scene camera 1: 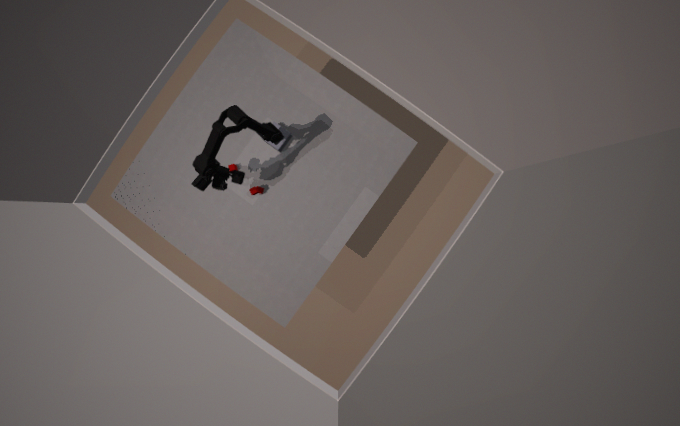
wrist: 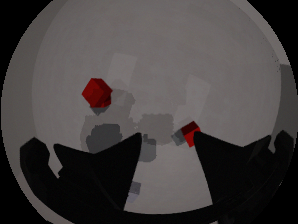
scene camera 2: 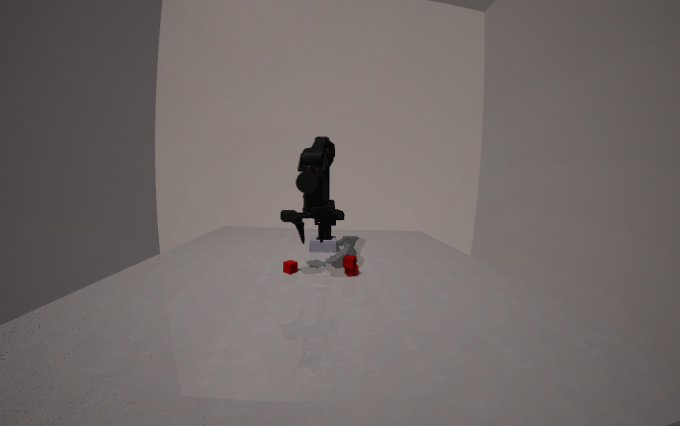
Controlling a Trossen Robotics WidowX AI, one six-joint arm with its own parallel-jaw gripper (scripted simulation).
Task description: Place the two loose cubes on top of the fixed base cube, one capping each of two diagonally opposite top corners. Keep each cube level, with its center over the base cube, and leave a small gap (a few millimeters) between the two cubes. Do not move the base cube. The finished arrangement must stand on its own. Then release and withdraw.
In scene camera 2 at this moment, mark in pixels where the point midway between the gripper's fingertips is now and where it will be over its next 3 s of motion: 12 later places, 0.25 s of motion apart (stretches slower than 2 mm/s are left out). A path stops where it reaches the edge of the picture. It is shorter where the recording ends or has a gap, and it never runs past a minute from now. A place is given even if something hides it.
My gripper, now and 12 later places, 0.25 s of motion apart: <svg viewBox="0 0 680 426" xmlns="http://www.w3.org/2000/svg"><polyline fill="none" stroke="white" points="312,242 300,238 293,236 290,238 289,248 289,253 290,256 289,258 289,262 290,265 290,266 290,265 290,260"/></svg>
